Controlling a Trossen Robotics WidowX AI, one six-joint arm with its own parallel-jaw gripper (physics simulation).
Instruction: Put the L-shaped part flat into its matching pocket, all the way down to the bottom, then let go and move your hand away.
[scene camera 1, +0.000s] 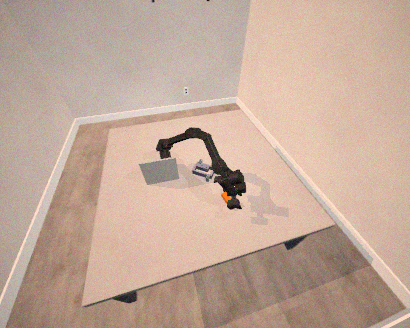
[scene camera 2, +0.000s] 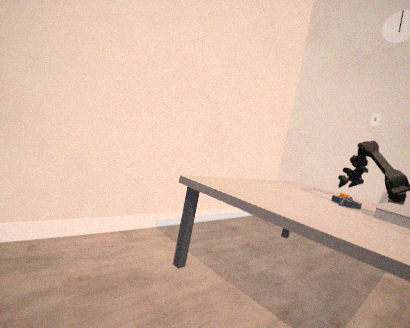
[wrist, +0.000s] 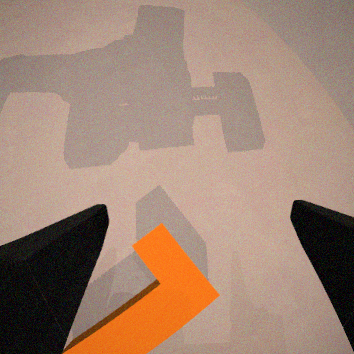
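Where they show: gripper, fingertip midpoint: (scene camera 1: 241, 202) (scene camera 2: 343, 187) (wrist: 201, 212); arm's base, origin of the base link: (scene camera 1: 165, 159) (scene camera 2: 397, 198).
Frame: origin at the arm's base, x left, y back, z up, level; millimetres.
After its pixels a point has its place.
Observation:
The orange L-shaped part (scene camera 1: 226, 198) @(x -345, y -305, z -86 mm) (scene camera 2: 344, 195) @(x -301, y -314, z -85 mm) (wrist: 182, 292) @(x -391, y -323, z -86 mm) lies on the table, apart from the fixture; its corner and short arm show in the wrist view, and its long arm runs out of the bottom edge. The blue-grey fixture (scene camera 1: 202, 166) @(x -59, y -236, z -80 mm) (scene camera 2: 350, 203) @(x -20, y -202, z -90 mm) stands on the table between the part and the arm's base; its pocket's shape is too small to make out. My gripper (scene camera 1: 233, 196) (scene camera 2: 348, 184) @(x -415, y -362, z -43 mm) (wrist: 201, 212) @(x -415, y -362, z -43 mm) is wide open and empty, above the table near the part. The part shows low between the fingers in the wrist view, below fingertip level in that picture.
A grey panel (scene camera 1: 160, 171) @(x -89, y 46, z -7 mm) stands by the arm's base, left of the fixture in scene camera 1. The table (scene camera 1: 150, 240) @(x -453, y 160, z -115 mm) (scene camera 2: 260, 202) @(x 574, y -388, z -116 mm) has its front edge beyond the gripper. Shadows of the arm fall beside the part.

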